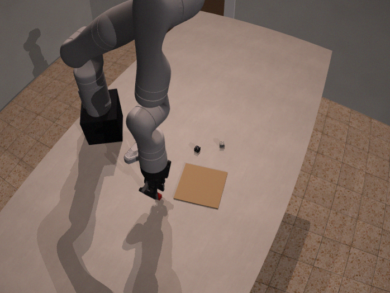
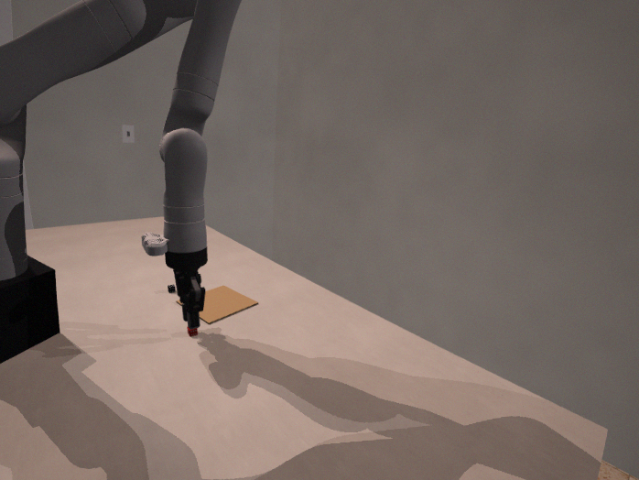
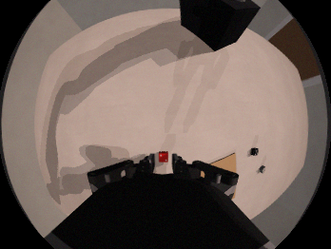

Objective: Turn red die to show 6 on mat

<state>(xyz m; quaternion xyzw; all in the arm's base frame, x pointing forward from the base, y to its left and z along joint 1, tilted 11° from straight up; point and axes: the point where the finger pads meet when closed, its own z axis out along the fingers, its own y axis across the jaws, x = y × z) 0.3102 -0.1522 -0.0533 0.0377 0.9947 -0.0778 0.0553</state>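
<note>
My gripper is now 3 cm above the red die. Also, from my hand: black die: 3 cm ahead, 22 cm to the left, 3 cm below; then grey die: 10 cm ahead, 28 cm to the left, 3 cm below; then tan mat: 10 cm ahead, 10 cm to the left, 4 cm below.
</note>
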